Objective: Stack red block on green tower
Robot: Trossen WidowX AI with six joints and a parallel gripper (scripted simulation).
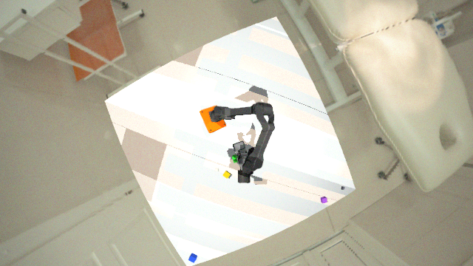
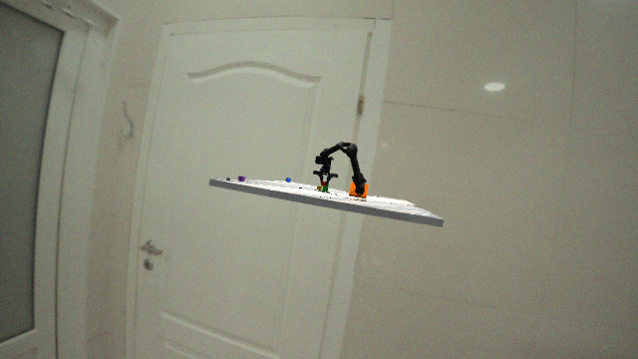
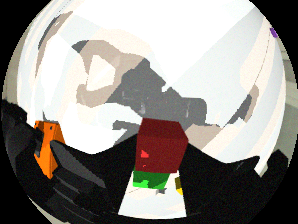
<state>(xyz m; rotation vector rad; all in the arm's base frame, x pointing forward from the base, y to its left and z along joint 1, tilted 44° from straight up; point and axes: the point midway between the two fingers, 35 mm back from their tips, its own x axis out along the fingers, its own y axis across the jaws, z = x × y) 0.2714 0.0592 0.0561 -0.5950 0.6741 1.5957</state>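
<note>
Now: the yellow block 120 mm to the right of my gripper tip, 70 mm ahead of it and 30 mm below it. Also, from my gripper tip: purple block: 450 mm ahead, 420 mm to the left, 30 mm below; then blue block: 580 mm ahead, 540 mm to the right, 30 mm below; then red block: 10 mm above.
</note>
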